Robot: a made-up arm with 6 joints. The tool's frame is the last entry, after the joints. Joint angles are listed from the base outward. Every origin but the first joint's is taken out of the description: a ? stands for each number. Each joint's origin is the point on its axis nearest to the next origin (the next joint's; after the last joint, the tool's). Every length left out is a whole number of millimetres.
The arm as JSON. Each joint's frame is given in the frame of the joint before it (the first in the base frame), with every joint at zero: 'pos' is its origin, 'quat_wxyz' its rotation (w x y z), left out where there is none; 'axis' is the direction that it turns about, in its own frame. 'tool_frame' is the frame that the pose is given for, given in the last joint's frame.
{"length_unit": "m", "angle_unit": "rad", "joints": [
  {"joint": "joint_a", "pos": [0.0, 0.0, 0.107], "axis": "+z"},
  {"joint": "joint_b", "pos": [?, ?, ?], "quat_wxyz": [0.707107, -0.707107, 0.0, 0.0], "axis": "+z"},
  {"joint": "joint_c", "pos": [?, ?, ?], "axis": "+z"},
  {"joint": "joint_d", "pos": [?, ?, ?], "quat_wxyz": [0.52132, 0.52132, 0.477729, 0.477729], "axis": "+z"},
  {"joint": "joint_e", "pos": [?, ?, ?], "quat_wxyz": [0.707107, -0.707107, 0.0, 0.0], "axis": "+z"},
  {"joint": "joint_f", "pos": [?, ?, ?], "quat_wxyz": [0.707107, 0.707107, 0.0, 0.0], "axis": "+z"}
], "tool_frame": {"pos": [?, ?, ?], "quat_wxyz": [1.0, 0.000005, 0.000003, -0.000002]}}
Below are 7 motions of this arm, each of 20 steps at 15 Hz.
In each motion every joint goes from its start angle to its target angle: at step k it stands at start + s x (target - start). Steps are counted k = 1, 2, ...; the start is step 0. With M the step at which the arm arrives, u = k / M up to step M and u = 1 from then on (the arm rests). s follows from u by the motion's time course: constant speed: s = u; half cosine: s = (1 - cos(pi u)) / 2; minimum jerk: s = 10 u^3 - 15 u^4 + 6 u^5.
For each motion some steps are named. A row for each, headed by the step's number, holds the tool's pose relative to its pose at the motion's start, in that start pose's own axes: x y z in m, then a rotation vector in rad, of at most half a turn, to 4 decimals.
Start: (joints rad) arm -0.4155 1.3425 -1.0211 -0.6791 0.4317 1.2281
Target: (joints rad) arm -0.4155 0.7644 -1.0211 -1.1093 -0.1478 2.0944
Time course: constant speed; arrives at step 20
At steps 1, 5, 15, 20:
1: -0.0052 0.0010 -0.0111 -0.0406 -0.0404 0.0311
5: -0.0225 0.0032 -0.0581 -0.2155 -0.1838 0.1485
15: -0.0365 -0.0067 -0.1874 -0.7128 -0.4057 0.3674
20: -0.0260 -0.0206 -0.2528 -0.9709 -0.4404 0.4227

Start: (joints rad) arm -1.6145 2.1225 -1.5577 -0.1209 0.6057 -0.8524
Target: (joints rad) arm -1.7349 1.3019 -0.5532 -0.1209 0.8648 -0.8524
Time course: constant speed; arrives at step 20
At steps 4, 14, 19, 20:
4: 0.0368 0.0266 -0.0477 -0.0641 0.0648 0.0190
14: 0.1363 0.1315 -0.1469 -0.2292 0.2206 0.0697
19: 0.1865 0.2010 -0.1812 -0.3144 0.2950 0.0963
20: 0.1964 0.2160 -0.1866 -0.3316 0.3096 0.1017

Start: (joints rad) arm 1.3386 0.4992 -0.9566 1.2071 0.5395 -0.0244
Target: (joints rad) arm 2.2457 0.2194 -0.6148 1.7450 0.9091 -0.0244
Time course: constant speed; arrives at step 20
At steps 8, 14, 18, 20:
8: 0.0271 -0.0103 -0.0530 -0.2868 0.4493 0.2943
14: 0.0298 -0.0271 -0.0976 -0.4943 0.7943 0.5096
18: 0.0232 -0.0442 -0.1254 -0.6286 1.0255 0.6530
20: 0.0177 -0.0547 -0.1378 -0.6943 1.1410 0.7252

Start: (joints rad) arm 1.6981 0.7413 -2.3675 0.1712 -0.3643 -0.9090
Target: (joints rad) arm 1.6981 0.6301 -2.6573 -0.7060 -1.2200 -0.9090
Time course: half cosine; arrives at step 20
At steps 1, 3, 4, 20:
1: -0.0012 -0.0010 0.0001 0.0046 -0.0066 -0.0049
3: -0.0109 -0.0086 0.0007 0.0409 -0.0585 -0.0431
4: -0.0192 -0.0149 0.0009 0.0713 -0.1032 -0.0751
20: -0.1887 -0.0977 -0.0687 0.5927 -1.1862 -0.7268

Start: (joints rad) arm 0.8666 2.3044 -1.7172 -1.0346 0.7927 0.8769
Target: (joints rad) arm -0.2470 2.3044 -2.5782 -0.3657 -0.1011 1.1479
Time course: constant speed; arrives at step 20
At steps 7, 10, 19, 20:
7: -0.0471 -0.2041 0.0641 -0.0599 -0.2411 0.6619
10: -0.0456 -0.3070 0.0697 -0.0457 -0.4199 0.9021
19: 0.0448 -0.6005 -0.0207 0.1008 -1.1796 1.3153
20: 0.0612 -0.6264 -0.0406 0.1225 -1.2782 1.3232

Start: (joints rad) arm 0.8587 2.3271 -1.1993 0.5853 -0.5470 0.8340
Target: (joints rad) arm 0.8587 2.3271 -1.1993 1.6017 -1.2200 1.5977
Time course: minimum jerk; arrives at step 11
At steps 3, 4, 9, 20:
3: -0.0102 0.0008 -0.0006 -0.0207 -0.1115 0.2072
4: -0.0208 -0.0001 -0.0024 -0.0460 -0.2277 0.4057
9: -0.0672 -0.0297 -0.0373 -0.2941 -0.9741 1.3059
20: -0.0687 -0.0324 -0.0409 -0.3175 -1.0289 1.3489

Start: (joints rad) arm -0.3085 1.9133 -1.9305 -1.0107 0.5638 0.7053
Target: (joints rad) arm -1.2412 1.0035 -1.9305 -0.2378 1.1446 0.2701
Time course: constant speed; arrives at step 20
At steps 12, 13, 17, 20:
12: -0.0313 -0.2722 -0.2467 0.5035 0.0530 0.4238
13: -0.0308 -0.2788 -0.2737 0.5311 0.0487 0.4497
17: -0.0276 -0.2780 -0.3799 0.6229 0.0183 0.5292
20: -0.0243 -0.2503 -0.4515 0.6757 -0.0150 0.5588

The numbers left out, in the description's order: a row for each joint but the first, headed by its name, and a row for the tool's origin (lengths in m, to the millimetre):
joint_b: 0.0 0.0 0.0
joint_c: -0.365 -0.05 0.0
joint_d: 0.245 -0.043 0.0
joint_e: 0.0 0.0 0.0
joint_f: 0.0 -0.091 0.0
tool: 0.0 0.0 0.0

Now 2 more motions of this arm.
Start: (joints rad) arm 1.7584 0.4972 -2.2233 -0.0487 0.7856 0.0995
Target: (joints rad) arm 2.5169 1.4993 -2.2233 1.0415 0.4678 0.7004
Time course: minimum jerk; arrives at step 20
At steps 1, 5, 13, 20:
1: 0.0003 -0.0002 0.0007 -0.0013 0.0009 0.0023
5: 0.0290 -0.0145 0.0571 -0.1106 0.0861 0.2094
13: 0.2968 0.0826 0.2979 -0.4841 0.8083 1.6209
20: 0.3914 0.1864 0.3091 -0.4152 1.1623 2.0864

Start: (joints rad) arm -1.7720 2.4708 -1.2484 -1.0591 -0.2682 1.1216
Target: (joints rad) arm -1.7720 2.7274 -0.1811 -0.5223 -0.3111 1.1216
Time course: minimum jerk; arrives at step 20
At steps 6, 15, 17, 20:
6: 0.0703 -0.0074 0.0053 0.0297 0.1846 0.1332
15: 0.3149 -0.0010 -0.1254 0.3940 0.9853 0.6517
17: 0.3282 0.0029 -0.1496 0.4532 1.0656 0.6924
20: 0.3321 0.0043 -0.1582 0.4745 1.0933 0.7056

